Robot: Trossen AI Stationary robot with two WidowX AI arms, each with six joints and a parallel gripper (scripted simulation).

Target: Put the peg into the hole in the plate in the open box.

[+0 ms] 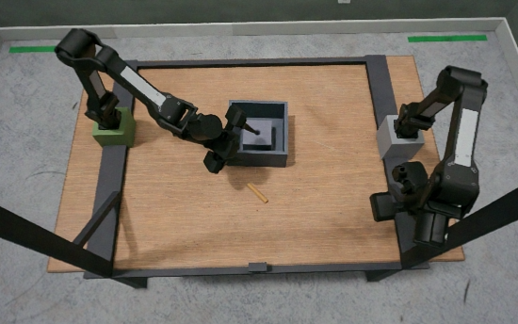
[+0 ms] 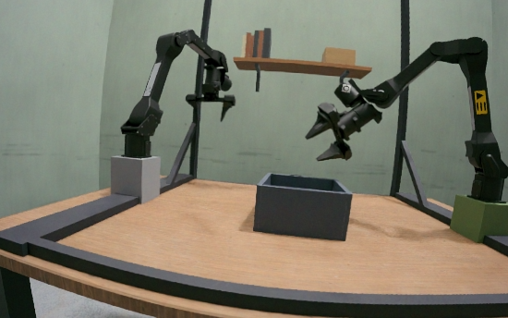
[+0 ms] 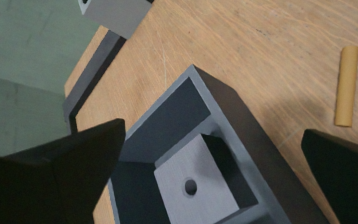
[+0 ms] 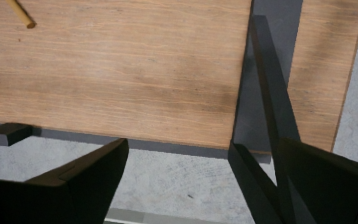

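The peg lies 11 cm ahead of my right hand, 35 cm to the left of it and 27 cm below it. From my right hand the other things lie so: grey plate: 30 cm ahead, 36 cm to the left, 23 cm below; then box: 30 cm ahead, 36 cm to the left, 25 cm below.
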